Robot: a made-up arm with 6 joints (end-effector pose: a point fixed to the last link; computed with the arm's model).
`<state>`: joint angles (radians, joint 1 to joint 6).
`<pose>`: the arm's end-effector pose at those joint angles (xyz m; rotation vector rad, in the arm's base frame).
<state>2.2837 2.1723 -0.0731 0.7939 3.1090 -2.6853</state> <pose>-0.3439 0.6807 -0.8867 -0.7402 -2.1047 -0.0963</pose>
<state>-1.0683 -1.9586 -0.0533 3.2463 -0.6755 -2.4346</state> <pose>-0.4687 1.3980 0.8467 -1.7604 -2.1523 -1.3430</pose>
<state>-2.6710 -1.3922 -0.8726 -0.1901 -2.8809 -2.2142</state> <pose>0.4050 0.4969 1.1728 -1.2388 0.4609 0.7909</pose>
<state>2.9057 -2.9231 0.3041 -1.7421 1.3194 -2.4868</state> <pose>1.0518 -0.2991 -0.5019 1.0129 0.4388 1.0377</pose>
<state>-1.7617 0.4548 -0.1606 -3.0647 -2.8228 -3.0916</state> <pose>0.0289 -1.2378 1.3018 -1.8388 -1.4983 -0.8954</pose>
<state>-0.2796 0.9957 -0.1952 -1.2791 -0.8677 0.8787</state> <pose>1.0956 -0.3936 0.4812 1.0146 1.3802 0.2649</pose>
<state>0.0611 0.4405 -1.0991 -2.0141 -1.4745 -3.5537</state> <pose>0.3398 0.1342 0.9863 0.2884 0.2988 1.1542</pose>
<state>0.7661 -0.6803 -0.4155 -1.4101 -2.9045 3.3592</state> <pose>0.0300 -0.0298 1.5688 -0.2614 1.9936 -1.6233</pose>
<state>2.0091 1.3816 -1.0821 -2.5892 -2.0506 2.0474</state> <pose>-0.4547 0.4405 0.4522 0.2819 1.8082 1.6955</pose>
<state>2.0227 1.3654 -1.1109 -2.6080 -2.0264 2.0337</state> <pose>-0.4602 0.4275 0.4786 0.2383 1.8162 1.6671</pose>
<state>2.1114 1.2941 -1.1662 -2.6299 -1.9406 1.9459</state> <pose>-0.4920 0.3723 0.5546 0.1079 1.9061 1.6183</pose>
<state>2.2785 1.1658 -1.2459 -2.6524 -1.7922 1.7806</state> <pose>-0.5278 0.2585 0.6765 -0.1202 2.0432 1.5271</pose>
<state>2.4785 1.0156 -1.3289 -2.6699 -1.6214 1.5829</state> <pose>-0.5245 0.1113 0.8048 -0.3870 2.1409 1.3998</pose>
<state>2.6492 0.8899 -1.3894 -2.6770 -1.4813 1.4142</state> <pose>-0.4817 -0.0094 0.8980 -0.6001 2.1721 1.2882</pose>
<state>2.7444 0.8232 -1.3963 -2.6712 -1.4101 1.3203</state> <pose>-0.4540 -0.0647 0.9301 -0.7021 2.1877 1.2501</pose>
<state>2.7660 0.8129 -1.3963 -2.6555 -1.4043 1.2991</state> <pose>-0.4458 -0.0751 0.9363 -0.7343 2.2039 1.2425</pose>
